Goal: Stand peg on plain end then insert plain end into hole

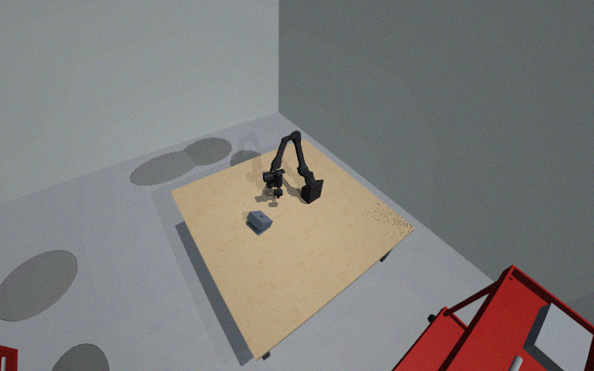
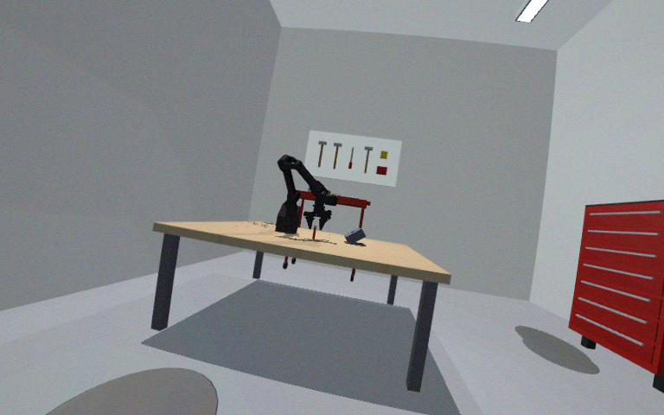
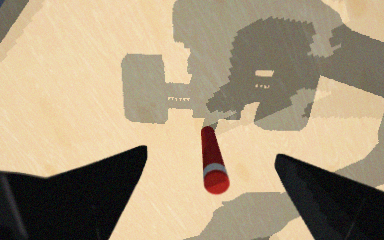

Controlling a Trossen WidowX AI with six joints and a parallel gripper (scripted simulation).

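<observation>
The red peg lies right at my gripper tip. Round my gripper tip: grey sloped panel (230 mm ahead, 140 mm to the left, 10 mm below).
</observation>
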